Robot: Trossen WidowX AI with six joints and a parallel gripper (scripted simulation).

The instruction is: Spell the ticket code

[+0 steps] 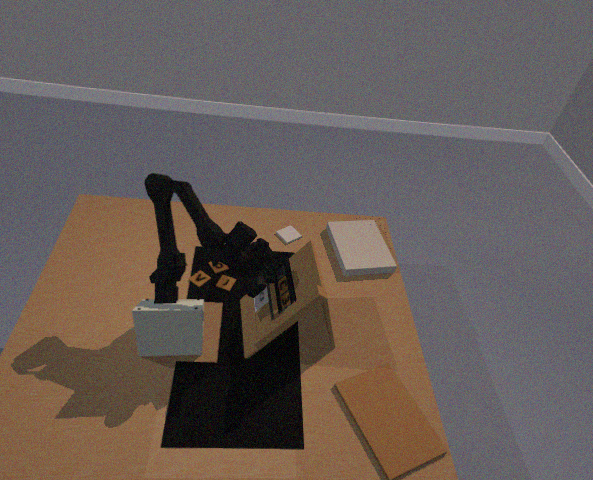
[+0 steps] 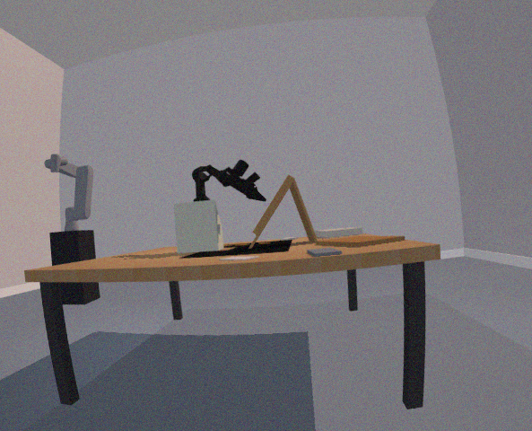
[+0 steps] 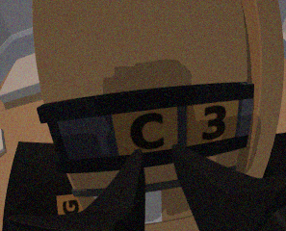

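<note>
Now: gripper tip 120 mm above the white ticket, 30 mm to the right of it and 30 mm past it. Also, from my gripper tip: letter tile (200 mm below, 150 mm to the left, 20 mm behind); then black mat (210 mm below, 130 mm behind, 30 mm to the right); then small white pad (420 mm to the left, 200 mm below, 140 mm ahead).
</note>
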